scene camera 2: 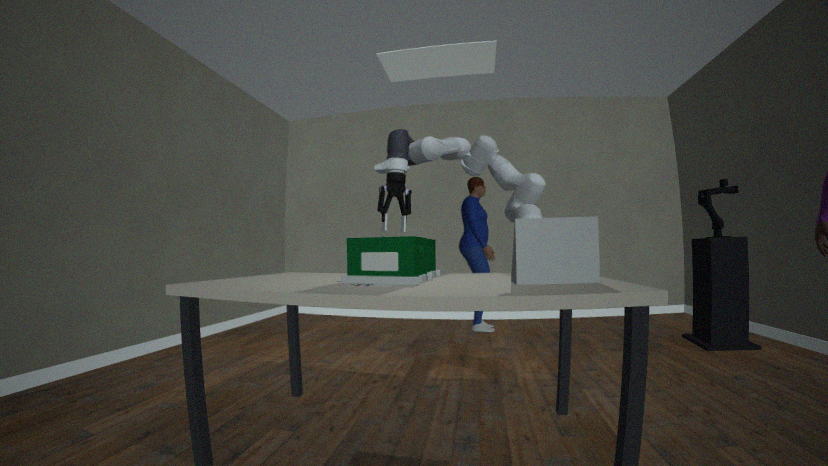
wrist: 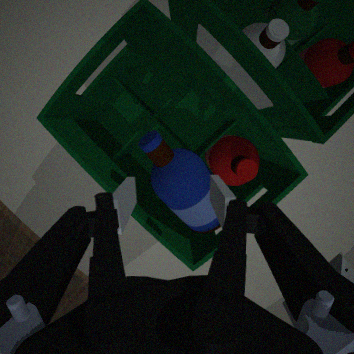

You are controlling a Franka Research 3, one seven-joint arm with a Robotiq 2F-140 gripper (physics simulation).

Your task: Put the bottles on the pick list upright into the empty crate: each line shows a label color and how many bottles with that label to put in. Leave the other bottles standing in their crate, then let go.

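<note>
My gripper [scene camera 2: 395, 230] [wrist: 172, 188] is open and empty, above the nearer green crate [scene camera 2: 379, 240] [wrist: 82, 165]. In the wrist view a blue bottle [wrist: 182, 180] lies tilted in this crate, its neck toward the crate's middle and its base toward the near corner; it shows between and below the fingertips, apart from them. A red bottle [wrist: 230, 160] stands beside it in the same crate. A second green crate [wrist: 305, 117] at the upper right holds a white bottle [wrist: 270, 45], a red bottle [wrist: 327, 62] and a dark green one, hard to make out. The pick list's lines cannot be read.
The two crates stand close together on the pale table [scene camera 2: 463, 296] [wrist: 280, 220]. A white box [scene camera 2: 556, 251] stands at the table's right in the scene view, beside the arm's base. A person in blue [scene camera 2: 475, 231] is behind the table. A black pedestal [scene camera 2: 721, 289] carries a small arm.
</note>
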